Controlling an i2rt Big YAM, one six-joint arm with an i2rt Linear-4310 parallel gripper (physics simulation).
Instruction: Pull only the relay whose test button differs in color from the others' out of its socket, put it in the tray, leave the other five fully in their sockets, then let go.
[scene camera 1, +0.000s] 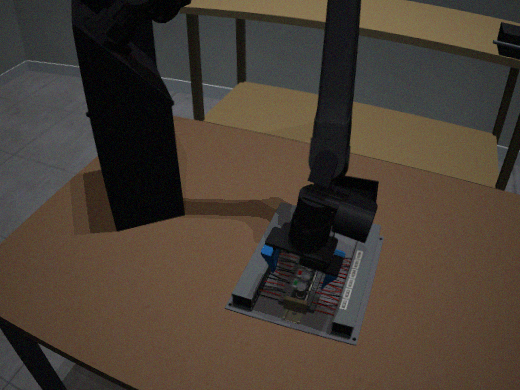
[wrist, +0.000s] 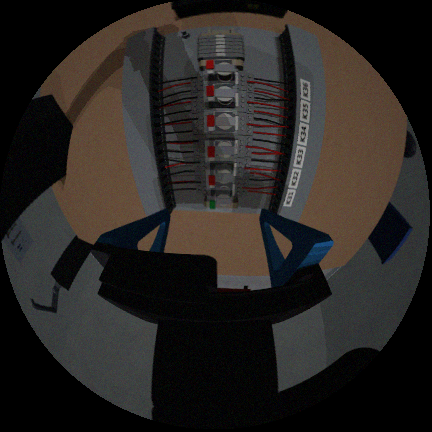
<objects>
My gripper shows in scene camera 1 (297, 279) and in the wrist view (214, 213). One and the same spot on a grey panel: (wrist: 262, 55) is (scene camera 1: 345, 246).
</objects>
